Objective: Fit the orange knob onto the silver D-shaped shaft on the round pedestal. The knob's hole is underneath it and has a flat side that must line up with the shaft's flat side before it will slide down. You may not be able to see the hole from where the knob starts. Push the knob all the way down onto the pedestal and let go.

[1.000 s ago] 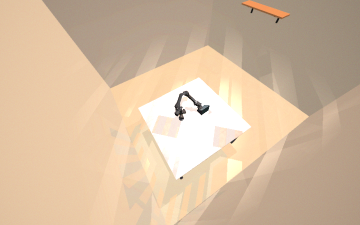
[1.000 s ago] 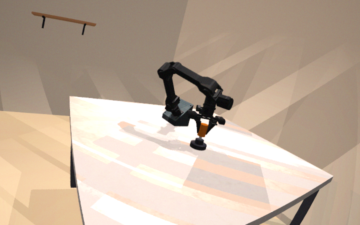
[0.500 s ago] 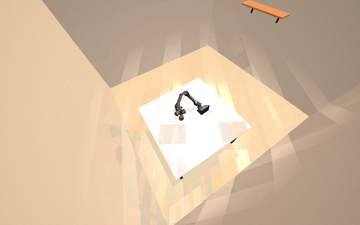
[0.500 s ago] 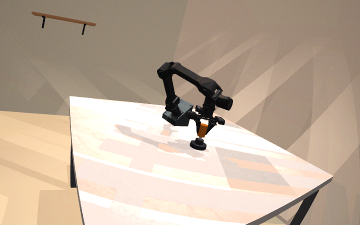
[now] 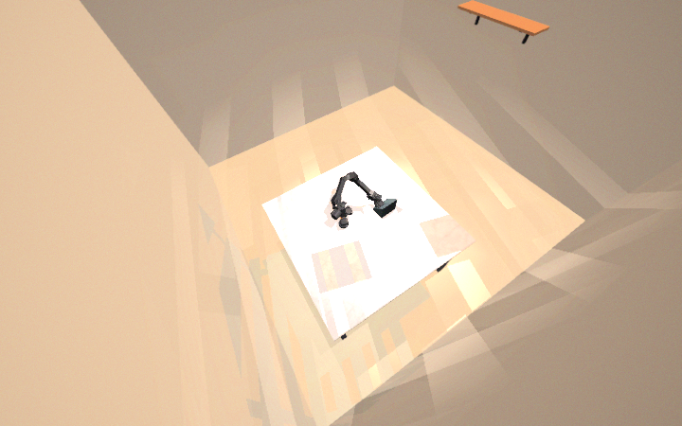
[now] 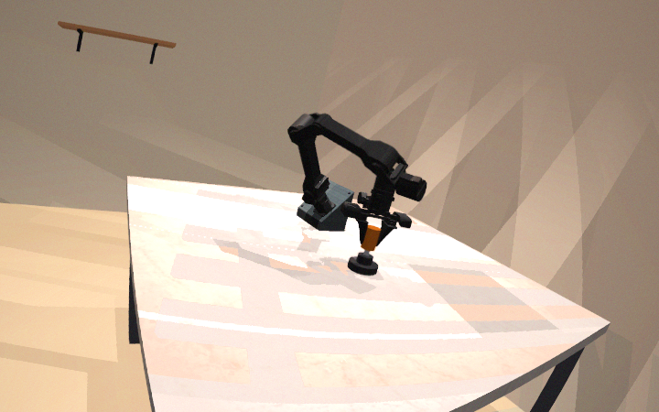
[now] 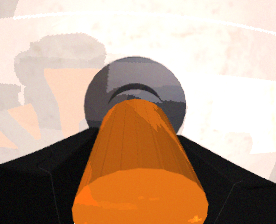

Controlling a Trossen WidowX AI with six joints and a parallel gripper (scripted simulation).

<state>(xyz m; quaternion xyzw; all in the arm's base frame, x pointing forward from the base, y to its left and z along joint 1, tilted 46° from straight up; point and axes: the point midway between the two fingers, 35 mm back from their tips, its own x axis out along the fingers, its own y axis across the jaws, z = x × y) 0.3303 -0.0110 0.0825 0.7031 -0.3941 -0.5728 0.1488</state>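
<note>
The orange knob lies 3 cm above my gripper tip. Also, from my gripper tip: round pedestal 4 cm below.
</note>
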